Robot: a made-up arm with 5 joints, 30 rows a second.
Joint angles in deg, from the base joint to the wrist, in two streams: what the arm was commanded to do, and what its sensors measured. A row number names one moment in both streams.
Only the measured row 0 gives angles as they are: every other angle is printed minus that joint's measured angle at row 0.
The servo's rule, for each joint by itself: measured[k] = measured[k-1] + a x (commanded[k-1-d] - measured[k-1]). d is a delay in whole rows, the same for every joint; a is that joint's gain. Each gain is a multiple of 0.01, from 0.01 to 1. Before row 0 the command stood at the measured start. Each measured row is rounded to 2 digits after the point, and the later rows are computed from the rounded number. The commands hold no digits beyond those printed.
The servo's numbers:
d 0
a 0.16 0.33 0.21 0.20 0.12
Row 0, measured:
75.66, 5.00, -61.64, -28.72, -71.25
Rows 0 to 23, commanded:
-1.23, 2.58, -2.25, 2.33, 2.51
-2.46, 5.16, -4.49, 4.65, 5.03
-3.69, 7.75, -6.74, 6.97, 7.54
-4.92, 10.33, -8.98, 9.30, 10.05
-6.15, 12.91, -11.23, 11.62, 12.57
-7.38, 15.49, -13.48, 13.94, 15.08
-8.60, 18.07, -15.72, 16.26, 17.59
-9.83, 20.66, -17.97, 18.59, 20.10
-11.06, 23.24, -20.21, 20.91, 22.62
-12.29, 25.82, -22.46, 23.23, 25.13
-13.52, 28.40, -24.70, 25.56, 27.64
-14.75, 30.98, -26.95, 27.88, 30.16
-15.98, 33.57, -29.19, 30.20, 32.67
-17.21, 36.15, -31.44, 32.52, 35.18
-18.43, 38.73, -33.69, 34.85, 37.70
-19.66, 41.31, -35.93, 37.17, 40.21
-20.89, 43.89, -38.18, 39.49, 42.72
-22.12, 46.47, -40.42, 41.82, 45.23
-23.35, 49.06, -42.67, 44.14, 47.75
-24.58, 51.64, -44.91, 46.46, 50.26
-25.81, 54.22, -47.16, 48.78, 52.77
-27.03, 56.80, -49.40, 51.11, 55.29
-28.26, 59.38, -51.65, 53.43, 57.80
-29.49, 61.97, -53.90, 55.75, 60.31
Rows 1 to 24, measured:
-0.20, 0.85, -0.47, 0.47, 0.30
-0.56, 2.27, -1.31, 1.31, 0.87
-1.06, 4.08, -2.45, 2.44, 1.67
-1.68, 6.14, -3.82, 3.81, 2.68
-2.40, 8.37, -5.38, 5.37, 3.87
-3.20, 10.72, -7.08, 7.08, 5.22
-4.06, 13.15, -8.89, 8.92, 6.70
-4.98, 15.63, -10.80, 10.85, 8.31
-5.95, 18.14, -12.78, 12.86, 10.03
-6.96, 20.67, -14.81, 14.93, 11.84
-8.01, 23.22, -16.89, 17.06, 13.74
-9.09, 25.78, -19.00, 19.22, 15.71
-10.19, 28.35, -21.14, 21.42, 17.75
-11.31, 30.92, -23.30, 23.64, 19.84
-12.45, 33.50, -25.48, 25.88, 21.98
-13.60, 36.08, -27.67, 28.14, 24.17
-14.77, 38.66, -29.88, 30.41, 26.40
-15.95, 41.24, -32.09, 32.69, 28.66
-17.13, 43.82, -34.31, 34.98, 30.95
-18.32, 46.40, -36.54, 37.28, 33.27
-19.52, 48.98, -38.77, 39.58, 35.61
-20.72, 51.56, -41.00, 41.89, 37.97
-21.93, 54.14, -43.24, 44.20, 40.35
-23.14, 56.72, -45.48, 46.51, 42.75

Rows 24 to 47, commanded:
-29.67, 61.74, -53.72, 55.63, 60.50
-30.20, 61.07, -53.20, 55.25, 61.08
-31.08, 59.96, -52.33, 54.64, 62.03
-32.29, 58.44, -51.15, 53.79, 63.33
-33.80, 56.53, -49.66, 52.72, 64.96
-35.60, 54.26, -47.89, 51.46, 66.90
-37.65, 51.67, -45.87, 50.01, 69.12
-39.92, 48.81, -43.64, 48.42, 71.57
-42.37, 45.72, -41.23, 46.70, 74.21
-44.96, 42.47, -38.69, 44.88, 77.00
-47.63, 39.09, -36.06, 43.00, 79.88
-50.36, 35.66, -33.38, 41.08, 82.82
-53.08, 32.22, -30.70, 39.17, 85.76
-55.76, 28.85, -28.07, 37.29, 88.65
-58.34, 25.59, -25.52, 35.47, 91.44
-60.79, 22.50, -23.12, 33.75, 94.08
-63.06, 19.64, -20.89, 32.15, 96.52
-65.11, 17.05, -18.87, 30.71, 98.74
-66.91, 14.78, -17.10, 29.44, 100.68
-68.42, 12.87, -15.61, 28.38, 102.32
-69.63, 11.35, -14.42, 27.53, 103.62
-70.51, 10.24, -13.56, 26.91, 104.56
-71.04, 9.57, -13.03, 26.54, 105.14
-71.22, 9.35, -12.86, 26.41, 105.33
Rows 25 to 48, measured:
-24.18, 58.38, -47.21, 48.33, 44.88
-25.14, 59.27, -48.47, 49.71, 46.82
-26.09, 59.50, -49.28, 50.70, 48.65
-27.08, 59.15, -49.67, 51.32, 50.41
-28.16, 58.29, -49.67, 51.60, 52.16
-29.35, 56.96, -49.30, 51.57, 53.93
-30.68, 55.21, -48.58, 51.26, 55.75
-32.16, 53.10, -47.54, 50.69, 57.65
-33.79, 50.66, -46.21, 49.89, 59.64
-35.58, 47.96, -44.63, 48.89, 61.72
-37.51, 45.03, -42.83, 47.71, 63.90
-39.57, 41.94, -40.85, 46.38, 66.17
-41.73, 38.73, -38.72, 44.94, 68.52
-43.97, 35.47, -36.48, 43.41, 70.94
-46.27, 32.21, -34.18, 41.82, 73.40
-48.59, 29.01, -31.86, 40.21, 75.88
-50.91, 25.92, -29.56, 38.60, 78.36
-53.18, 22.99, -27.32, 37.02, 80.81
-55.38, 20.28, -25.17, 35.50, 83.19
-57.47, 17.83, -23.16, 34.08, 85.49
-59.42, 15.69, -21.32, 32.77, 87.67
-61.19, 13.89, -19.69, 31.60, 89.70
-62.77, 12.46, -18.29, 30.59, 91.55
-64.12, 11.43, -17.15, 29.75, 93.20

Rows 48 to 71, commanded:
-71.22, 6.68, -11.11, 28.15, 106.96
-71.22, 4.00, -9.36, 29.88, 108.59
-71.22, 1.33, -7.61, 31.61, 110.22
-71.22, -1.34, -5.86, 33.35, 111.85
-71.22, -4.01, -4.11, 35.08, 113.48
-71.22, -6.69, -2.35, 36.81, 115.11
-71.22, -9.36, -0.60, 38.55, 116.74
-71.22, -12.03, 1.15, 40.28, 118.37
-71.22, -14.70, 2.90, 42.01, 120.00
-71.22, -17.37, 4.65, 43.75, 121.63
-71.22, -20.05, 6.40, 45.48, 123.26
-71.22, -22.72, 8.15, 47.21, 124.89
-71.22, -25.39, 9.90, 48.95, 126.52
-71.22, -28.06, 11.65, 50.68, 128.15
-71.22, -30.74, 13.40, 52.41, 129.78
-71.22, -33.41, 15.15, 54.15, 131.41
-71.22, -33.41, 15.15, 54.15, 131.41
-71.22, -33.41, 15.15, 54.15, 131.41
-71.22, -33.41, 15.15, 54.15, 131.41
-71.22, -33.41, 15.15, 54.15, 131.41
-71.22, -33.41, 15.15, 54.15, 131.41
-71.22, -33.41, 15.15, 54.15, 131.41
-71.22, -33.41, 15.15, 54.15, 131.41
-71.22, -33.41, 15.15, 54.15, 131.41
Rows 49 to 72, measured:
-65.26, 9.86, -15.88, 29.43, 94.85
-66.21, 7.93, -14.51, 29.52, 96.50
-67.01, 5.75, -13.06, 29.94, 98.15
-67.68, 3.41, -11.55, 30.62, 99.79
-68.25, 0.96, -9.99, 31.51, 101.43
-68.73, -1.56, -8.39, 32.57, 103.07
-69.13, -4.13, -6.75, 33.77, 104.71
-69.46, -6.74, -5.09, 35.07, 106.35
-69.74, -9.37, -3.41, 36.46, 107.99
-69.98, -12.01, -1.72, 37.92, 109.63
-70.18, -14.66, -0.01, 39.43, 111.27
-70.35, -17.32, 1.70, 40.99, 112.90
-70.49, -19.98, 3.42, 42.58, 114.53
-70.61, -22.65, 5.15, 44.20, 116.16
-70.71, -25.32, 6.88, 45.84, 117.79
-70.79, -27.99, 8.62, 47.50, 119.42
-70.86, -29.78, 9.99, 48.83, 120.86
-70.92, -30.98, 11.07, 49.89, 122.13
-70.97, -31.78, 11.93, 50.74, 123.24
-71.01, -32.32, 12.61, 51.42, 124.22
-71.04, -32.68, 13.14, 51.97, 125.08
-71.07, -32.92, 13.56, 52.41, 125.84
-71.09, -33.08, 13.89, 52.76, 126.51
-71.11, -33.19, 14.15, 53.04, 127.10

